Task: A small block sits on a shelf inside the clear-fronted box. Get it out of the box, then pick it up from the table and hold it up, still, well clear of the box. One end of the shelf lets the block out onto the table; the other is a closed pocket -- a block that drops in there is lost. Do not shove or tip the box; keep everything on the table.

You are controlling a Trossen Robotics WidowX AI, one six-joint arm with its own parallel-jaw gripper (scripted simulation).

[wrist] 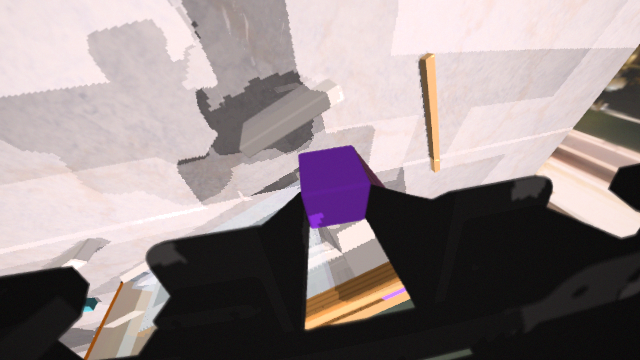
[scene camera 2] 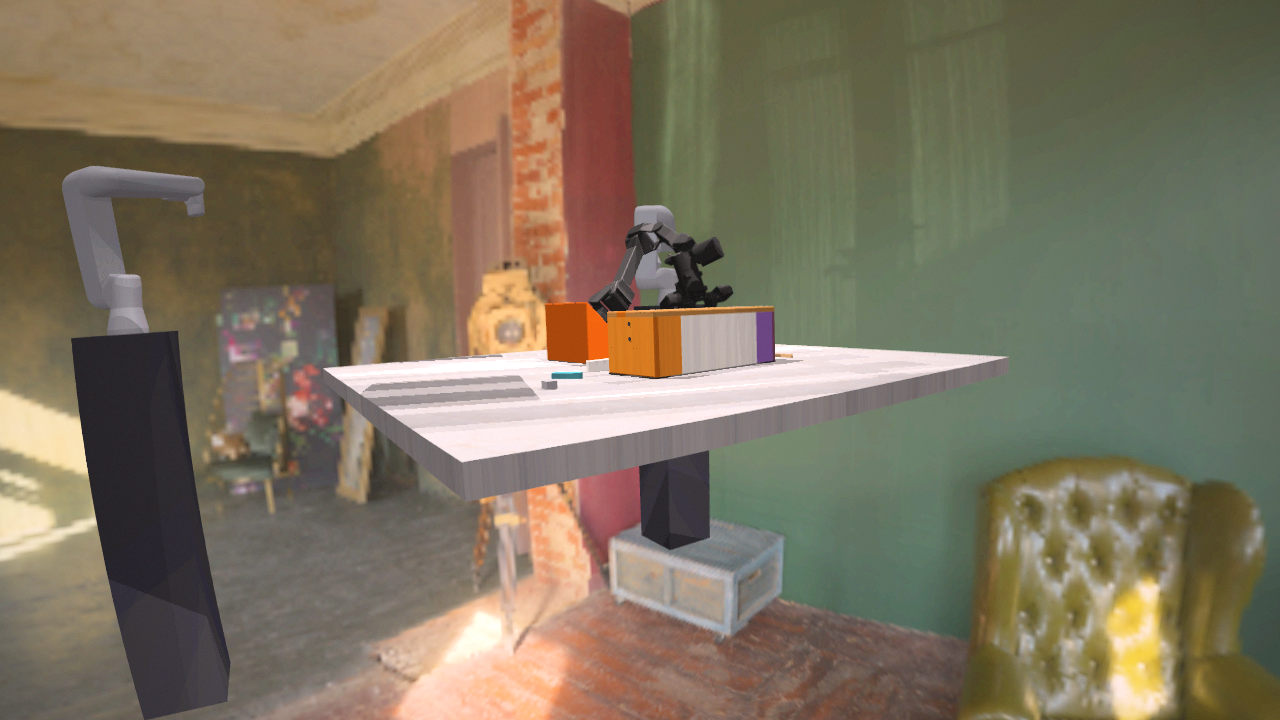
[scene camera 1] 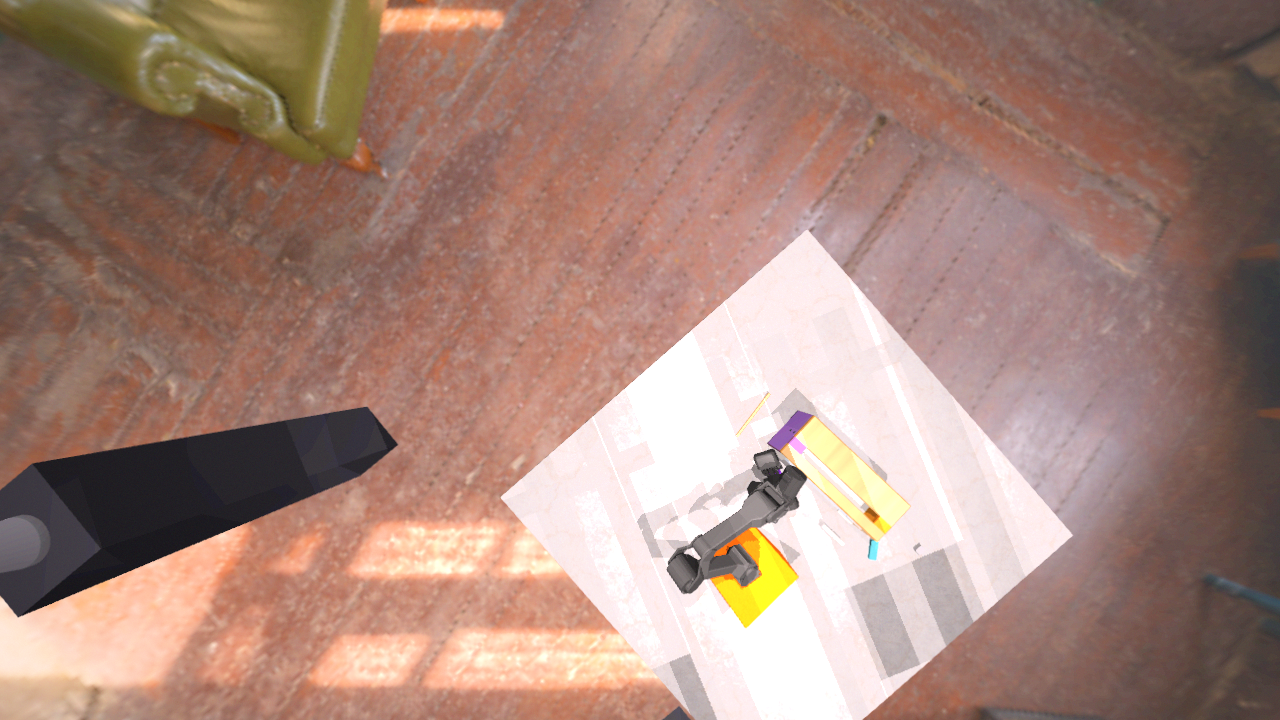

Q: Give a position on a long box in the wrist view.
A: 350, 277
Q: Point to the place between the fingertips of my gripper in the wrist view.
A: At 330, 193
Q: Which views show the long box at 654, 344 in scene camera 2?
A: The wrist view, scene camera 2 and scene camera 1: all of them.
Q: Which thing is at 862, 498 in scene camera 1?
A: A long box.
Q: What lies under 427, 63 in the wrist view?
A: A thin orange stick.
